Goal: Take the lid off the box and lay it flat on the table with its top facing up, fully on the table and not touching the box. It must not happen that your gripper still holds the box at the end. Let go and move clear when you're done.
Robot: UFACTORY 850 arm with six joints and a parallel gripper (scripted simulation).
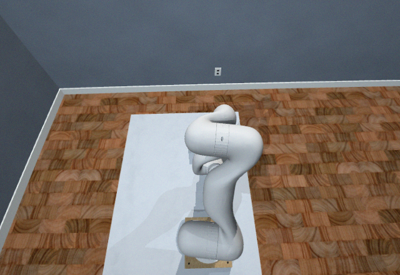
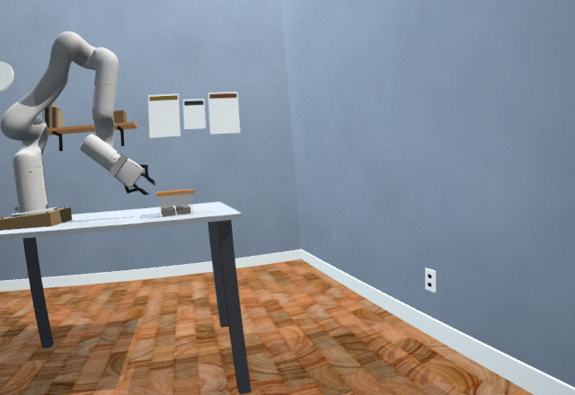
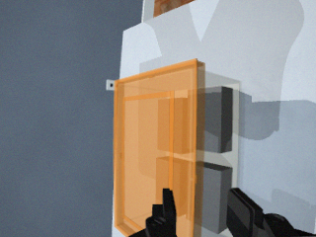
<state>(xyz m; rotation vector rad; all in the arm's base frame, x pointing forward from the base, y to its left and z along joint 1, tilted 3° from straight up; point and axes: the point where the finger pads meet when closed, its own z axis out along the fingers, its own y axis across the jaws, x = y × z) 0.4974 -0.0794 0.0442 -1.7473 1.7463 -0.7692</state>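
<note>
Now: hand 110 mm short of the lid, 10 mm to the left of it and 30 mm above it. Round my hand: box (110 mm ahead, 10 mm to the right, 80 mm below).
</note>
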